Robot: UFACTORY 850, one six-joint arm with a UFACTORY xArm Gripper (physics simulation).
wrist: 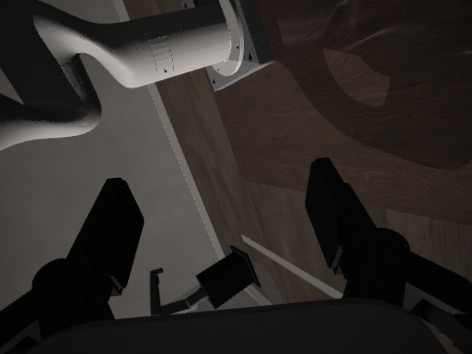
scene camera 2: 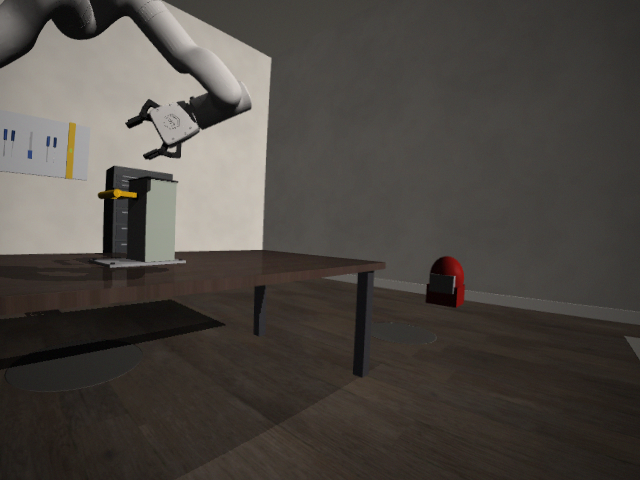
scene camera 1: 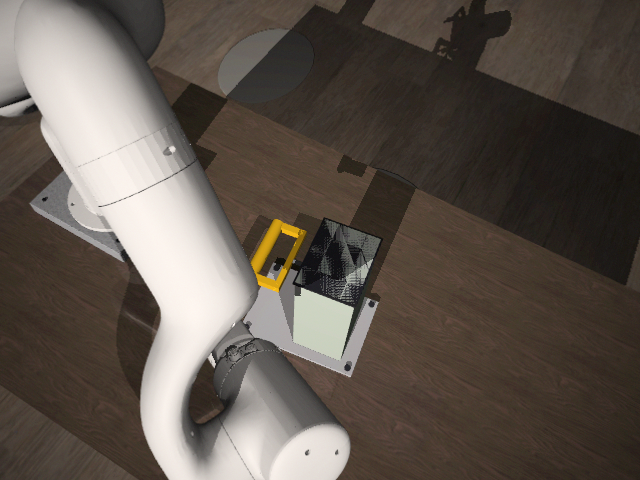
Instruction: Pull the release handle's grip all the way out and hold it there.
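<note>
The release handle is a yellow rectangular frame with a thick round grip bar. It sticks out level from the upper side of a tall pale-green and dark housing, its inner bar close to the housing's side. The housing stands upright on a light grey base plate. My gripper is open and empty. In scene camera 2 it hangs above the housing and handle, tilted, fingers pointing down-left, apart from both. In scene camera 1 my arm hides the gripper. The handle does not show in the wrist view.
The brown table carries the housing and my arm's base plate. My arm crosses beside the handle in scene camera 1. A dark drawer cabinet stands behind the housing. A red domed object is at the right.
</note>
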